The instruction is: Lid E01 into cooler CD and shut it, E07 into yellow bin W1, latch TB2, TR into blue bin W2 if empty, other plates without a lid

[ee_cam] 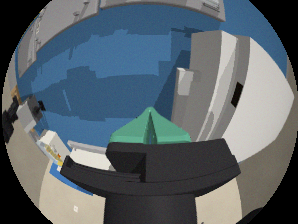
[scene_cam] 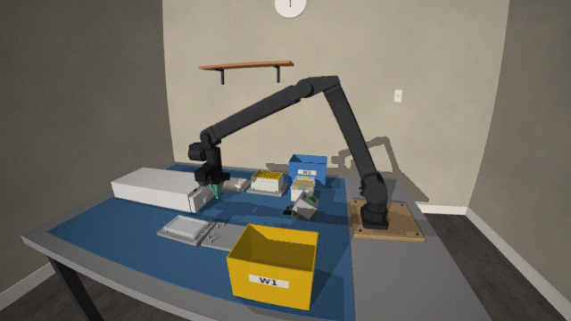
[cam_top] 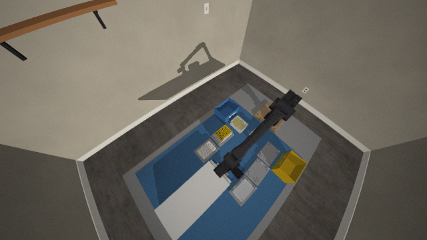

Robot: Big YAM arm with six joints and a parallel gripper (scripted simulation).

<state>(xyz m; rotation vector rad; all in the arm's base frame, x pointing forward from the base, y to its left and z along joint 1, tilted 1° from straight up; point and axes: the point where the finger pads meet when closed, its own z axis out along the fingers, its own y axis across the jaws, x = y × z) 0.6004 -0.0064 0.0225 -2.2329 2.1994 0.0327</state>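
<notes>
Now: the white plate 2 cm ahead of my hand, 18 cm to the right of it and 2 cm below it. From my hand the other things lie so: grey plate lid 14 cm ahead, 1 cm below; then cooler drawer 17 cm ahead, 1 cm below; then black plate 13 cm ahead, 2 cm below.
</notes>
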